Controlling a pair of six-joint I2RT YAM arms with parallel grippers.
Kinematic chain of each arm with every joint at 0, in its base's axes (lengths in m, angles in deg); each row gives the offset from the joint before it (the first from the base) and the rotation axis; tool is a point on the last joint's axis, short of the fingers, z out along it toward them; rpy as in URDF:
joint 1: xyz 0 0 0.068 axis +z
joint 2: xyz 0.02 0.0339 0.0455 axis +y
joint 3: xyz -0.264 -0.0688 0 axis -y
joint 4: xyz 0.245 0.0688 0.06 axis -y
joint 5: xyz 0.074 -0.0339 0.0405 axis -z
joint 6: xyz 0.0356 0 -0.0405 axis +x
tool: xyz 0 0 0 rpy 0 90 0
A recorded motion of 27 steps. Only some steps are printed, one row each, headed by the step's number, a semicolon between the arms.
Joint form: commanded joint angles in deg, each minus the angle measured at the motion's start. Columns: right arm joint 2, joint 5, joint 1, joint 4, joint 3, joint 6; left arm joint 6, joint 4, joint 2, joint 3, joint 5, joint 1.
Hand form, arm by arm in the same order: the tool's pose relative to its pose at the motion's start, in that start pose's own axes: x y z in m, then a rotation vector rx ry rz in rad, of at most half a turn. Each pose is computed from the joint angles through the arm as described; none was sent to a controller.
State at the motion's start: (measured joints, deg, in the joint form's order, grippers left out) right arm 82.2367 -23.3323 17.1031 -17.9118 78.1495 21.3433; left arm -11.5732 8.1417 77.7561 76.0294 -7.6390 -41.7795
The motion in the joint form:
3: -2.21 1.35 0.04 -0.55 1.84 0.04; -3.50 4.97 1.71 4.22 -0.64 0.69
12: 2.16 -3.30 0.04 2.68 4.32 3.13; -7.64 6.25 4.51 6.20 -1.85 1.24
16: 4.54 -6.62 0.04 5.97 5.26 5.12; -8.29 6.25 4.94 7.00 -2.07 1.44
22: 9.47 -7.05 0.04 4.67 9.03 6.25; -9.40 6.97 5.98 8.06 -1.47 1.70
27: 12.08 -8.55 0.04 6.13 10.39 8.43; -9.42 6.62 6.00 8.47 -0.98 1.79
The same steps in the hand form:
3: -0.0125 0.0122 -0.0172 0.0008 -0.0608 -0.0231; -0.0261 -0.0018 0.0060 0.0075 -0.1314 -0.0770
12: -0.0198 0.0088 0.0030 -0.0834 -0.0478 0.0187; -0.0245 0.0010 0.0194 -0.0151 -0.1470 -0.1499
16: -0.0236 0.0070 0.0147 -0.1484 -0.0483 0.0366; -0.0270 0.0016 0.0212 -0.0195 -0.1553 -0.1617
22: -0.0269 -0.0016 0.0368 -0.1398 -0.0087 0.0753; -0.0286 0.0019 0.0259 -0.0086 -0.1664 -0.1811
27: -0.0282 -0.0061 0.0496 -0.1648 0.0027 0.1106; -0.0304 0.0018 0.0258 -0.0016 -0.1652 -0.1806

